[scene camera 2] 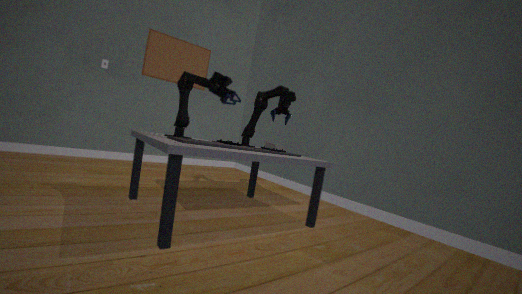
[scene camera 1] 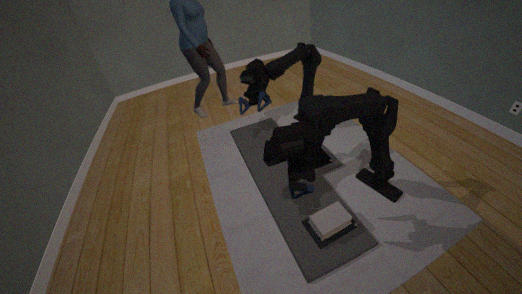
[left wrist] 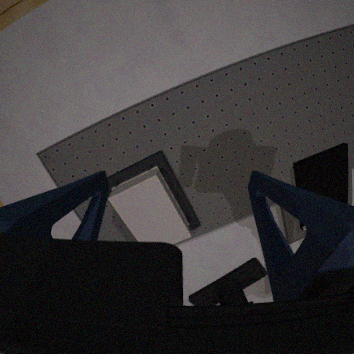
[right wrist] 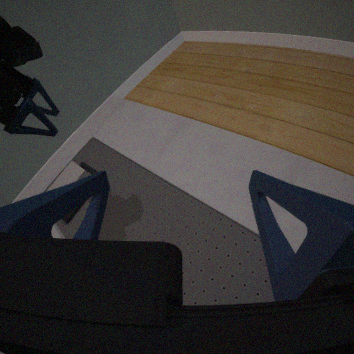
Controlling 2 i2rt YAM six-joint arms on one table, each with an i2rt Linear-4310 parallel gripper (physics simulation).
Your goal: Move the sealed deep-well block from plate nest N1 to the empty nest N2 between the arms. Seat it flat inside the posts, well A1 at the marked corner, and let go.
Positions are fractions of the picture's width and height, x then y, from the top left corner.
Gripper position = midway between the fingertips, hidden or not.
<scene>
The left gripper (left wrist: 0.50,0.50) is open, holding nothing. Also in view: a pale block (scene camera 1: 0.63,0.75). The right gripper (right wrist: 0.50,0.50) is open, with nothing in its grasp. Further things: a black nest (left wrist: 0.90,0.49).
The pale block is seen too in the left wrist view (left wrist: 0.41,0.57). The left gripper also shows in the right wrist view (right wrist: 0.16,0.35).
</scene>
